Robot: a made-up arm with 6 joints. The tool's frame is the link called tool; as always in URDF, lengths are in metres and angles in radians. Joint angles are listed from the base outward. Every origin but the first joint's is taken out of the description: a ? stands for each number. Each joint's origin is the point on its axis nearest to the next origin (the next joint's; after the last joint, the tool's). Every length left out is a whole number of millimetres.
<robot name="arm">
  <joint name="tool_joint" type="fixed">
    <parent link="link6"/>
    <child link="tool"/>
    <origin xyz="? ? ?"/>
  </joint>
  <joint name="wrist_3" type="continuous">
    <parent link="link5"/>
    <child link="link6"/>
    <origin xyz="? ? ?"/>
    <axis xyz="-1 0 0"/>
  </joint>
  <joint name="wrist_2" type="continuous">
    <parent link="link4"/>
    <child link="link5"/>
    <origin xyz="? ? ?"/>
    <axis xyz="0 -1 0"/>
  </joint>
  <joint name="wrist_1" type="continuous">
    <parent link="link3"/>
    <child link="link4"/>
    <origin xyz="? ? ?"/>
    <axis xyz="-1 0 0"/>
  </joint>
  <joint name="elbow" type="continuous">
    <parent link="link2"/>
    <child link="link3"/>
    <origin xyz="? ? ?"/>
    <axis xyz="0 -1 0"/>
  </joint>
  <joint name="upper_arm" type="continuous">
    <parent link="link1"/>
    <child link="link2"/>
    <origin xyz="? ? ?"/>
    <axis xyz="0 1 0"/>
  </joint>
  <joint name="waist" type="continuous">
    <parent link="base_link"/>
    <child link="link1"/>
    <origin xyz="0 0 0.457"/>
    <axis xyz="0 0 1"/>
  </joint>
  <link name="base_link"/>
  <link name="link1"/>
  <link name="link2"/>
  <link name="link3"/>
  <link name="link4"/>
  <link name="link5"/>
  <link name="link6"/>
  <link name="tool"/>
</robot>
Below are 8 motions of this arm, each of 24 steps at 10 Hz.
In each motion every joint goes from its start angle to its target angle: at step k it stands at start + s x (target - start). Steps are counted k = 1, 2, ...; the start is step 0. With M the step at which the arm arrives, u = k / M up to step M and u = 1 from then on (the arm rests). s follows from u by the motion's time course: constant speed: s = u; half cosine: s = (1 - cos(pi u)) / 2; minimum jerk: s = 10 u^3 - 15 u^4 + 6 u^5.
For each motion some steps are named. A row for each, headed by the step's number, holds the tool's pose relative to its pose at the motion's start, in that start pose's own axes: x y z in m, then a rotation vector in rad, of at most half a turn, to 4 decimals.
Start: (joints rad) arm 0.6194 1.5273 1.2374 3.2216 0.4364 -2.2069
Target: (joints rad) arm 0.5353 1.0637 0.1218 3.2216 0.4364 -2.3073
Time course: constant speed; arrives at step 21
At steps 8, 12, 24:
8: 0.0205 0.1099 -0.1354 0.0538 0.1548 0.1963
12: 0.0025 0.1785 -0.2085 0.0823 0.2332 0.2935
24: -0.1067 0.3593 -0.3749 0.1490 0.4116 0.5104

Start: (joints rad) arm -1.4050 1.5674 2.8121 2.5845 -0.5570 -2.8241
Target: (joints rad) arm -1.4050 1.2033 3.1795 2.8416 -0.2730 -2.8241
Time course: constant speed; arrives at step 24
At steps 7, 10, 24:
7: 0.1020 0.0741 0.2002 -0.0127 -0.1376 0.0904
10: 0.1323 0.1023 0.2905 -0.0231 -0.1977 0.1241
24: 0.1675 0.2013 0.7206 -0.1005 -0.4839 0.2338

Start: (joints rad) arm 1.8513 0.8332 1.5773 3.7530 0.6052 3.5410
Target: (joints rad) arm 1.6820 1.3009 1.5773 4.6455 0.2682 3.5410
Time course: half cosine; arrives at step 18
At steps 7, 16, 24:
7: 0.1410 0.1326 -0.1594 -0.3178 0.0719 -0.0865
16: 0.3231 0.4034 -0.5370 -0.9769 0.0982 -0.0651
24: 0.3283 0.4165 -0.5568 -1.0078 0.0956 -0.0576

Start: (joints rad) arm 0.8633 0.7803 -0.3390 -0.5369 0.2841 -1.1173
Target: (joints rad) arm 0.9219 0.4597 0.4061 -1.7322 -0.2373 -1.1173
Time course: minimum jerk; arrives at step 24
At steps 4, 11, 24:
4: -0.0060 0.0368 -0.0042 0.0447 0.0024 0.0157
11: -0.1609 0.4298 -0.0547 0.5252 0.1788 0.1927
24: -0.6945 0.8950 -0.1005 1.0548 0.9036 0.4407

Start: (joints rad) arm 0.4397 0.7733 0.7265 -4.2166 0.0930 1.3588
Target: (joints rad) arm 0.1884 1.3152 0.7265 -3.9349 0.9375 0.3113
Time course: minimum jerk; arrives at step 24
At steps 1, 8, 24:
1: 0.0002 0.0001 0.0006 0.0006 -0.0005 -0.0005
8: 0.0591 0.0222 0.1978 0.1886 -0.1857 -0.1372
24: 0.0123 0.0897 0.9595 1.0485 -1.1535 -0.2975

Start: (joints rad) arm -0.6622 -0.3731 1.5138 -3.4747 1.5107 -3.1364
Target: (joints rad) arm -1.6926 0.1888 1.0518 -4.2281 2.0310 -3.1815
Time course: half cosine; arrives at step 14
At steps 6, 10, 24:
6: 0.4644 -0.1687 -0.1198 0.1611 0.5693 -0.1085
10: 0.6103 -0.6427 -0.3293 0.6032 0.9682 -0.2121
24: 0.5216 -0.8750 -0.4184 0.8544 1.0327 -0.2284

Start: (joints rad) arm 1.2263 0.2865 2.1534 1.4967 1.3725 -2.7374
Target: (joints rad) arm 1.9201 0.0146 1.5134 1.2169 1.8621 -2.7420
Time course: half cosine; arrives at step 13
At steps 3, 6, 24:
3: -0.0040 -0.0143 0.0107 0.0638 -0.0122 0.1146
6: -0.0110 -0.0438 0.0279 0.1904 -0.0442 0.4224
24: -0.0121 -0.0730 0.0291 0.2946 -0.1178 1.0228

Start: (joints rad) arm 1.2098 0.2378 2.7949 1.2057 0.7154 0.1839
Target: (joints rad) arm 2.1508 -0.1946 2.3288 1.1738 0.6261 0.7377
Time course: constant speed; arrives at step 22
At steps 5, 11, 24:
5: -0.0426 -0.0432 -0.1556 -0.0664 0.2138 -0.0751
11: -0.1514 -0.0864 -0.3358 -0.1377 0.4800 -0.1307
24: -0.5028 -0.1146 -0.5869 -0.2272 0.9802 -0.1341

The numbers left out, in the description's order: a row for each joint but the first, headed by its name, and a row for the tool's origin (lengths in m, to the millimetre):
tool: 0 0 0
wrist_3: 0.137 0 0
wrist_2: 0 0 0
wrist_1: 0.926 0 0.168
elbow: 0 0 0.647
upper_arm: 0.172 0 0

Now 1 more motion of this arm.
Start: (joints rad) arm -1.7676 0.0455 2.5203 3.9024 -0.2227 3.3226
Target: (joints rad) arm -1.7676 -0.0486 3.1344 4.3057 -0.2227 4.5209
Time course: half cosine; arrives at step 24
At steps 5, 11, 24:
5: 0.0016 -0.0642 0.0487 -0.1758 -0.0406 -0.0524
11: -0.0305 -0.2624 0.2063 -0.7383 -0.1065 -0.2617
24: -0.2073 -0.5514 0.4604 -1.6588 0.0578 -0.7062

